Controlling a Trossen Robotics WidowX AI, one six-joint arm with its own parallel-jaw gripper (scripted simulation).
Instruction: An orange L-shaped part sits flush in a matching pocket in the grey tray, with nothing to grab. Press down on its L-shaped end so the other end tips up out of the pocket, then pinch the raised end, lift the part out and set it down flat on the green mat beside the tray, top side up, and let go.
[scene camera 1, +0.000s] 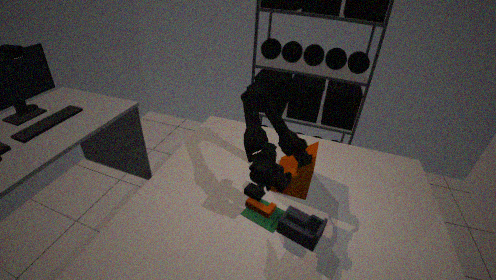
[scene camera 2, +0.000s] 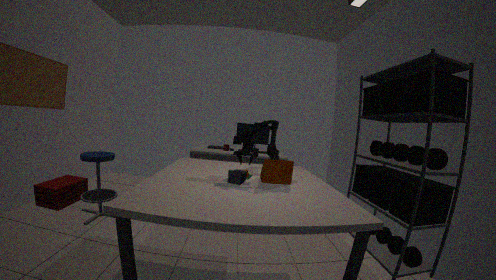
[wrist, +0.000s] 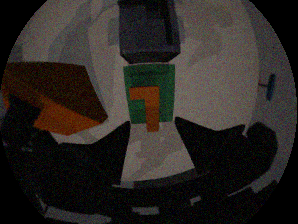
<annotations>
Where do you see a green mat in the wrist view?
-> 152, 74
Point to an orange L-shaped part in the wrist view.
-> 150, 93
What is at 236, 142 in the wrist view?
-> My gripper.
</annotations>
